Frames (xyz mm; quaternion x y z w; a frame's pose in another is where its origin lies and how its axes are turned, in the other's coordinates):
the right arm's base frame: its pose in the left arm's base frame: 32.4 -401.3 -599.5 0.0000 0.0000 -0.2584 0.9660
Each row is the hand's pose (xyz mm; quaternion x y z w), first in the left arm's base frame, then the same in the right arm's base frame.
Working: the left arm's base frame: its pose in the right arm's base frame: -228.4 331.5 599.5 0.0000 0.0000 0.2584 0.9660

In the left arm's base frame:
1: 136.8 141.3 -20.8 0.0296 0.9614 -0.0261 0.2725
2: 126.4 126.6 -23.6 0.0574 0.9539 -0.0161 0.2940
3: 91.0 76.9 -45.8 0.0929 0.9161 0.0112 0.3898
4: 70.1 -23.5 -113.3 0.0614 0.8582 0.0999 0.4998
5: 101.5 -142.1 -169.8 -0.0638 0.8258 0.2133 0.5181
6: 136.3 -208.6 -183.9 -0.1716 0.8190 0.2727 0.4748
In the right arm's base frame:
1: -180.4 522.3 578.7 -0.2198 0.9363 0.0452 0.2700
2: -182.1 504.3 575.9 -0.1911 0.9364 0.0604 0.2882
3: -188.0 443.6 553.7 -0.1470 0.9090 0.1116 0.3737
4: -156.0 346.2 486.2 -0.1624 0.8449 0.2257 0.4570
5: -69.5 259.1 429.7 -0.2750 0.7813 0.3399 0.4454
6: -6.2 218.8 415.6 -0.3774 0.7468 0.3861 0.3882

